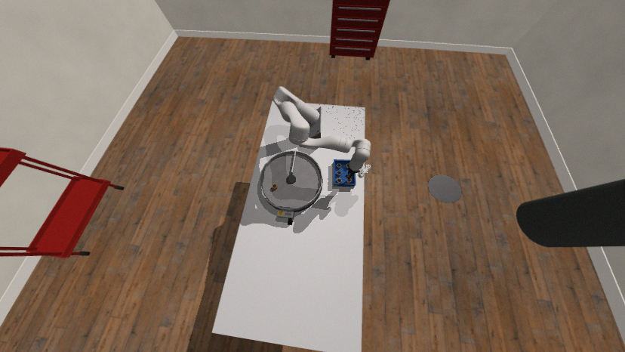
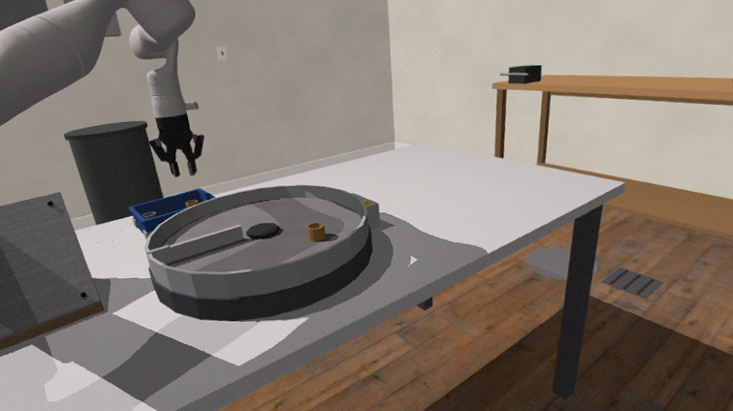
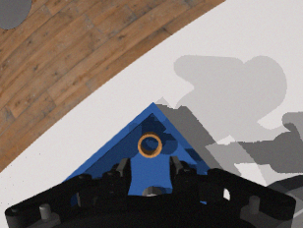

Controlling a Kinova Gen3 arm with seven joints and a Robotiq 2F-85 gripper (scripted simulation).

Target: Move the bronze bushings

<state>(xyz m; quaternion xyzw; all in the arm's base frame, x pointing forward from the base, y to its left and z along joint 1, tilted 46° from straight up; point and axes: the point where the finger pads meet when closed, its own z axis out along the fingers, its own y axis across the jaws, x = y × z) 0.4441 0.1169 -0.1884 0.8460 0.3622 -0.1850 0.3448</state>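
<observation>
The blue crate lies 10 cm below my hand, 5 cm behind it and 3 cm to the right of it. Round my hand: grey turntable (39 cm to the right, 7 cm below, 1 cm behind).
</observation>
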